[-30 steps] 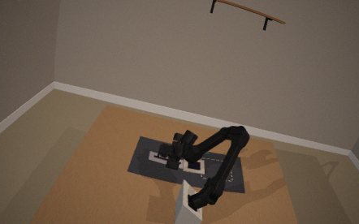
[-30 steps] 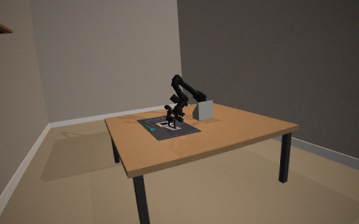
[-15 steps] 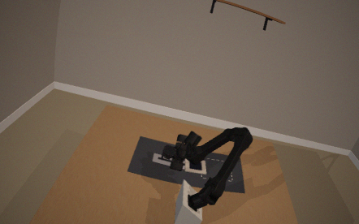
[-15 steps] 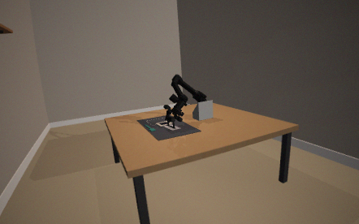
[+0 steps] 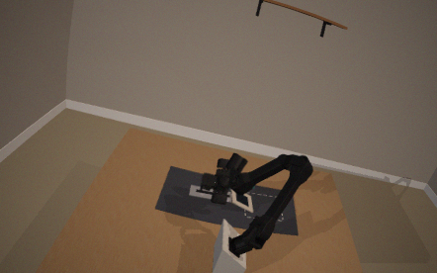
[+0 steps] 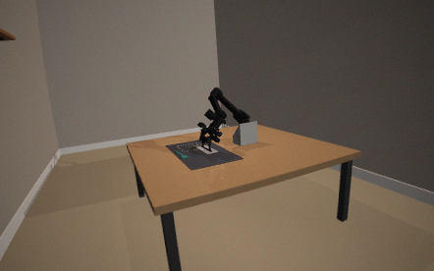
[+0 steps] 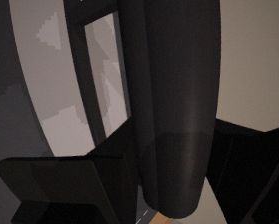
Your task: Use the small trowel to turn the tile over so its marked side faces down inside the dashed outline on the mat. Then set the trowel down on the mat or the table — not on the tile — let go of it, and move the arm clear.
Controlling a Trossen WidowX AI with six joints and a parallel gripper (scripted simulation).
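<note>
The tile is 110 mm to the right of my gripper tip, 60 mm below it and 20 mm behind it. The rest, counted from my gripper tip: teal flat tool 120 mm ahead, 80 mm below, 70 mm to the right.
</note>
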